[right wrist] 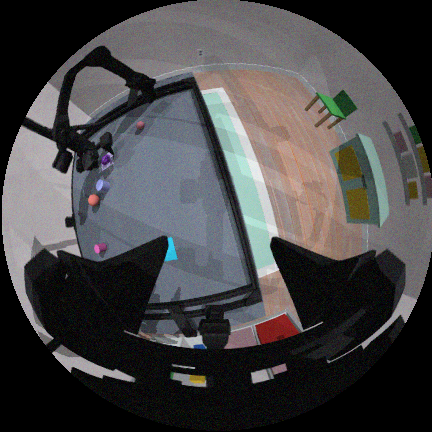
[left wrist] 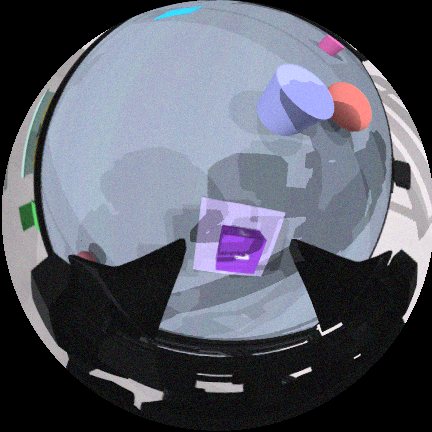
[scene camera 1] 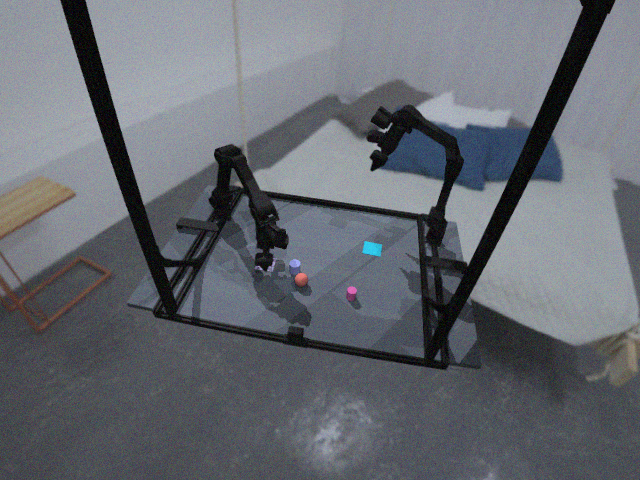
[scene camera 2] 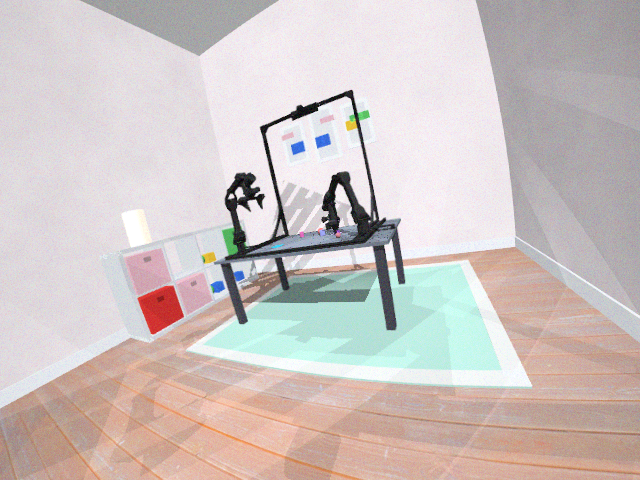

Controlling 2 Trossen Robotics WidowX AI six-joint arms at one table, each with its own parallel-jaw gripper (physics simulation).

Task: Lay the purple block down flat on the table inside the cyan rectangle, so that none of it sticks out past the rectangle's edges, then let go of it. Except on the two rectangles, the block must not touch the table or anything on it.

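Seen in the pictures: left gripper, fingertip midpoint: (right wrist: 105,160) (left wrist: 239,244) (scene camera 2: 336,232); right gripper, fingertip midpoint: (right wrist: 220,241) (scene camera 1: 375,165) (scene camera 2: 256,210); left arm's base, origin of the base link: (right wrist: 150,94) (scene camera 1: 222,213) (scene camera 2: 364,232); right arm's base, origin of the base link: (right wrist: 214,310) (scene camera 1: 434,240) (scene camera 2: 242,251).
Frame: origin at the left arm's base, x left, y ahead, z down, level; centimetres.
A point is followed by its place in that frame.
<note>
The purple block (left wrist: 241,250) {x -33.8, y 11.0, z 0.0 cm} (right wrist: 106,160) {x -33.2, y 12.4, z 0.4 cm} lies on the pale lilac rectangle (left wrist: 212,212) {x -32.5, y 13.9, z 1.8 cm}, inside its edges. In the left wrist view it shows between the fingertips of my left gripper (left wrist: 238,242) {x -33.7, y 10.9, z 1.1 cm} (scene camera 1: 264,264) {x -33.7, y 10.9, z 1.1 cm}, which is open, points down low over it and holds nothing. In scene camera 1 that gripper mostly hides the block. The cyan rectangle (scene camera 1: 372,248) {x -38.8, y 54.7, z 1.8 cm} (scene camera 2: 277,245) {x -40.1, y 54.6, z 1.4 cm} (left wrist: 178,12) (right wrist: 171,250) {x -37.2, y 56.6, z 1.8 cm} lies bare on the table, well to the right in scene camera 1. My right gripper (scene camera 1: 373,151) (scene camera 2: 255,207) {x -20.8, y 60.5, z -26.3 cm} (right wrist: 220,241) {x -20.8, y 60.5, z -26.3 cm} is open and empty, high above the table.
A periwinkle cylinder (scene camera 1: 294,266) {x -41.9, y 19.4, z -2.2 cm} (left wrist: 292,102) {x -38.7, y 19.1, z -2.1 cm} stands near the lilac rectangle, with an orange ball (scene camera 1: 301,279) {x -49.0, y 19.7, z -2.5 cm} (left wrist: 350,106) beside it. A magenta cylinder (scene camera 1: 351,293) {x -60.3, y 34.3, z -2.0 cm} (right wrist: 100,248) {x -58.0, y 36.2, z -1.3 cm} stands farther right in scene camera 1. A pink ball (right wrist: 140,125) {x -14.0, y 14.9, z -0.5 cm} (left wrist: 86,257) {x -15.5, y 14.1, z 0.3 cm} lies on the table's other side.
</note>
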